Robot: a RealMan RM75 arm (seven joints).
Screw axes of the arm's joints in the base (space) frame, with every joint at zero. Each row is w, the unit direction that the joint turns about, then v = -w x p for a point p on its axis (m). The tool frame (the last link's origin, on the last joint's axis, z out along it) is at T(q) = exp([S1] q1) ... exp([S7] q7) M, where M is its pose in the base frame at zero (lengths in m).
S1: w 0 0 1 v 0 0 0
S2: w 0 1 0 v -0.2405 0 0
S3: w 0 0 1 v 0 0 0
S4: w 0 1 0 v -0.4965 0 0
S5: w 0 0 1 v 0 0 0
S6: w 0 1 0 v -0.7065 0 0
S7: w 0 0 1 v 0 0 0
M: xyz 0 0 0.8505 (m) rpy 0 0 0 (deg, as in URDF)
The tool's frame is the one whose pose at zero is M.
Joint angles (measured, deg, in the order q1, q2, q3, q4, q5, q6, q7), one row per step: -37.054 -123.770 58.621 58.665 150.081 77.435 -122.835; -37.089 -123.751 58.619 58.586 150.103 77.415 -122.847; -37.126 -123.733 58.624 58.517 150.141 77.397 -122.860; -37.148 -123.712 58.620 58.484 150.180 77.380 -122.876; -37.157 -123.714 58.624 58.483 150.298 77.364 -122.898; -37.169 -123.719 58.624 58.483 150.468 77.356 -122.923; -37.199 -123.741 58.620 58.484 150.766 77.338 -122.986; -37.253 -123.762 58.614 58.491 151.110 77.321 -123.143; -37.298 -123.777 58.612 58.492 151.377 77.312 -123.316; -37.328 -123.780 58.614 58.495 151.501 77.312 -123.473; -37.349 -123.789 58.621 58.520 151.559 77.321 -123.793; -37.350 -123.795 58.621 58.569 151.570 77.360 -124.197; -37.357 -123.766 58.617 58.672 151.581 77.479 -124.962; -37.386 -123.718 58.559 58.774 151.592 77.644 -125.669; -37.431 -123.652 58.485 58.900 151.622 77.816 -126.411; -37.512 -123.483 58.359 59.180 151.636 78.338 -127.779
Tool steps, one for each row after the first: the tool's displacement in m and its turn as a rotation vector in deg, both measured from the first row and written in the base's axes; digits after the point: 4 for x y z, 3 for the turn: -0.0001 0.0001 -0.0001 -0.022 0.025 0.030; -0.0002 0.0001 -0.0001 -0.045 0.069 0.049; -0.0003 0.0002 0.0000 -0.035 0.116 0.066; -0.0005 0.0003 0.0000 -0.030 0.230 0.081; -0.0008 0.0003 0.0001 -0.036 0.389 0.103; -0.0013 0.0003 0.0002 -0.040 0.650 0.151; -0.0016 0.0004 0.0003 -0.016 0.933 0.262; -0.0019 0.0005 0.0004 0.011 1.141 0.394; -0.0020 0.0006 0.0005 0.045 1.222 0.514; -0.0019 0.0007 0.0005 0.135 1.193 0.772; -0.0017 0.0007 0.0006 0.249 1.095 1.119; -0.0015 0.0007 0.0011 0.457 0.924 1.777; -0.0013 0.0008 0.0017 0.651 0.752 2.405; -0.0011 0.0011 0.0027 0.886 0.597 3.044; -0.0005 0.0013 0.0047 1.183 0.300 4.241
